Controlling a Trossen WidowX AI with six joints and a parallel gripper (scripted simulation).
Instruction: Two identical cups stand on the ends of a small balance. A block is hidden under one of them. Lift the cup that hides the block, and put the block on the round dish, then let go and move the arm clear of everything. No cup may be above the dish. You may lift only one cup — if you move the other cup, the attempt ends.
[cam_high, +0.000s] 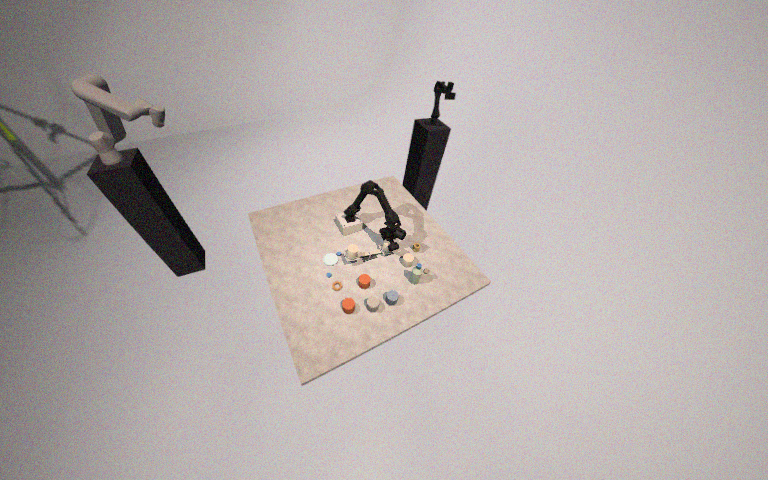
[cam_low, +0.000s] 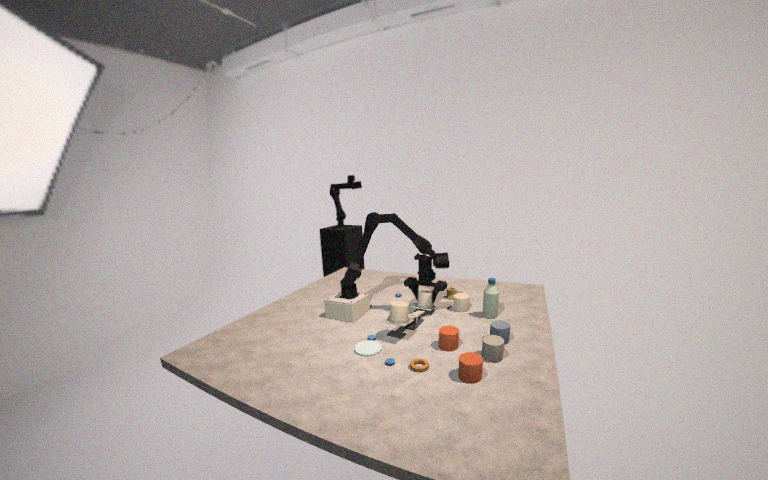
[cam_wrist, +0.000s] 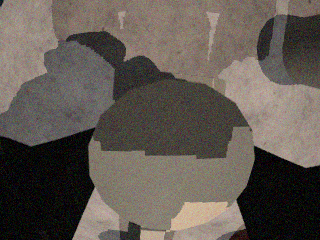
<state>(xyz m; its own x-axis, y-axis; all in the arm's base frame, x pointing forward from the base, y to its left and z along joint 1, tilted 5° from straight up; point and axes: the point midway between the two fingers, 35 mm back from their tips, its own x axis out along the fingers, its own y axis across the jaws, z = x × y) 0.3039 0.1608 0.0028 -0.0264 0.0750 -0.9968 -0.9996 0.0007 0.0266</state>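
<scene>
Now: gripper tip 10 mm above the shiny block. The rest, counted from my gripper tip: balance 140 mm to the right, 20 mm below; balance beam 140 mm to the right, 10 mm below; yellow piece 200 mm to the left, 60 mm ahead, 20 mm below.
</scene>
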